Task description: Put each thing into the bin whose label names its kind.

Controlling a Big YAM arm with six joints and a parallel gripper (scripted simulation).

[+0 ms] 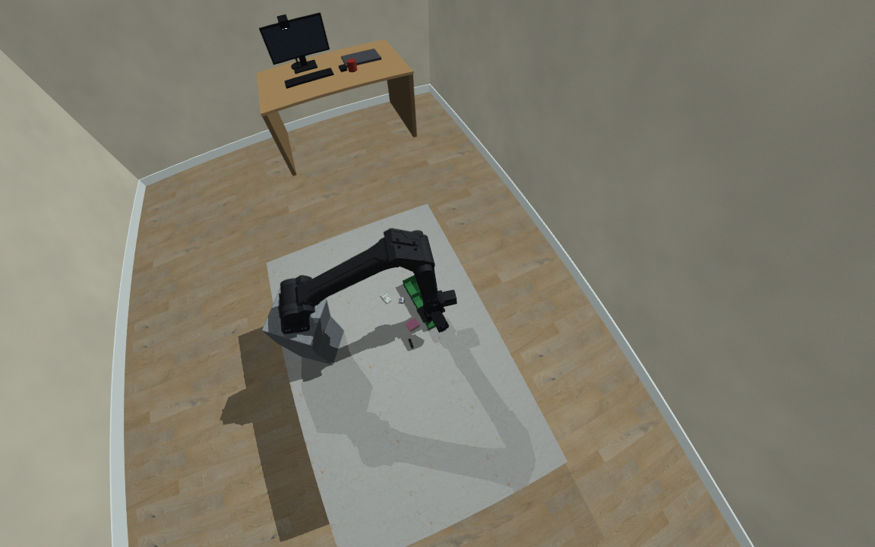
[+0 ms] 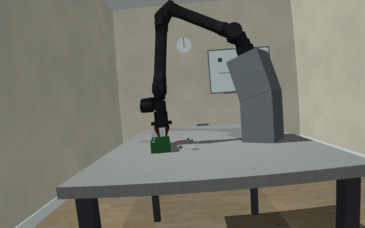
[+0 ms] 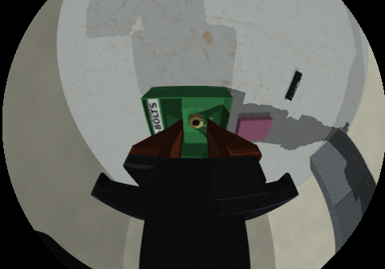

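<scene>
The brass nut lies 10 mm below my hand. The rest, counted from my hand: grey-white piece 120 mm to the left, 110 mm behind, 20 mm below; then pink eraser 90 mm behind, 20 mm below; then black battery 110 mm behind, 80 mm to the right, 20 mm below.
</scene>
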